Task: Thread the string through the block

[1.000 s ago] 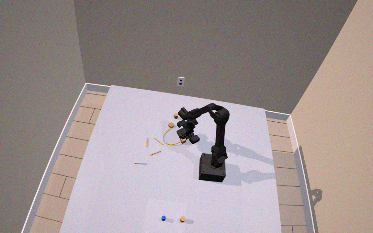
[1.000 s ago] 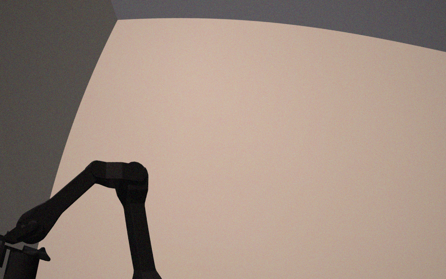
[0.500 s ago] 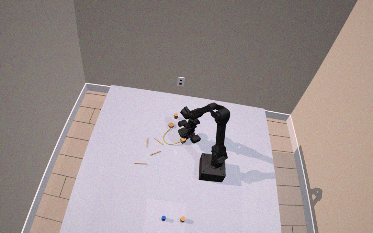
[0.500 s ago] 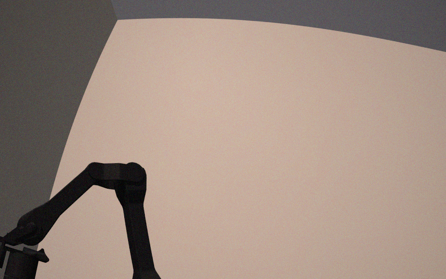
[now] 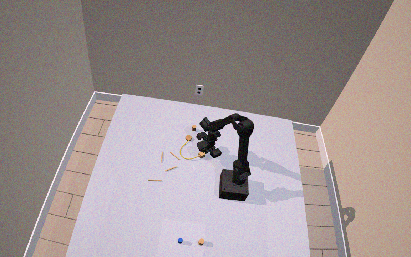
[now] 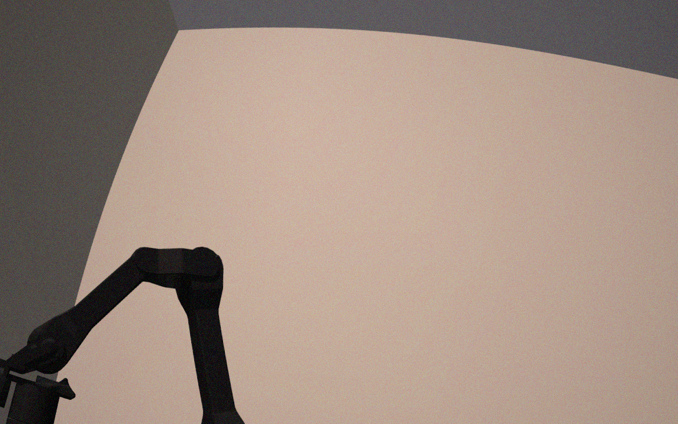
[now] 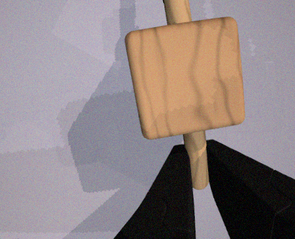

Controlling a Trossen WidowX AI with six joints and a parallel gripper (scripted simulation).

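Now: the wooden block 20 mm ahead of my gripper tip, 20 mm to the left of it and 10 mm above it. Round my gripper tip: thin wooden stick (30 mm ahead, 30 mm to the left, 10 mm above); blue peg (80 mm ahead, 590 mm to the left, 10 mm above); round wooden button (120 mm ahead, 100 mm to the right).
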